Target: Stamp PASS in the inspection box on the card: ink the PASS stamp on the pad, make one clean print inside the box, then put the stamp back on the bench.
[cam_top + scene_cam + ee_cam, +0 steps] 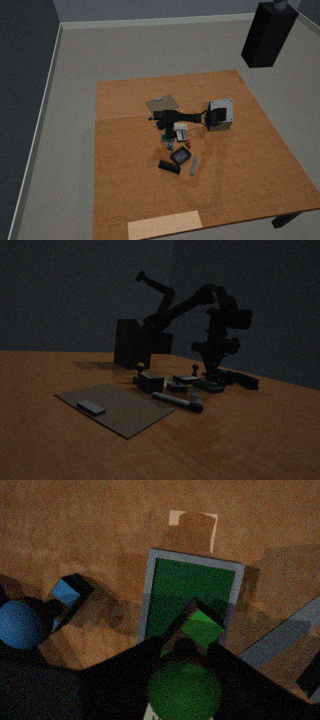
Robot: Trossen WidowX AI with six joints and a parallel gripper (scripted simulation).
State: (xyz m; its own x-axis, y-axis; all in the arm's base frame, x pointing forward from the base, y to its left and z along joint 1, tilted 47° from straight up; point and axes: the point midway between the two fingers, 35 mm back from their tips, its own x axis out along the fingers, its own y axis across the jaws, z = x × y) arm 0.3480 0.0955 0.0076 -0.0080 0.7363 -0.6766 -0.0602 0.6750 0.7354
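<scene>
The green ink pad lies 5 cm below my gripper tip. The rest, counted from my gripper tip: green stamp: right at my gripper tip; then red stamp: 13 cm behind, 7 cm to the left, 3 cm below; then blue stamp: 9 cm to the left, 3 cm below.
</scene>
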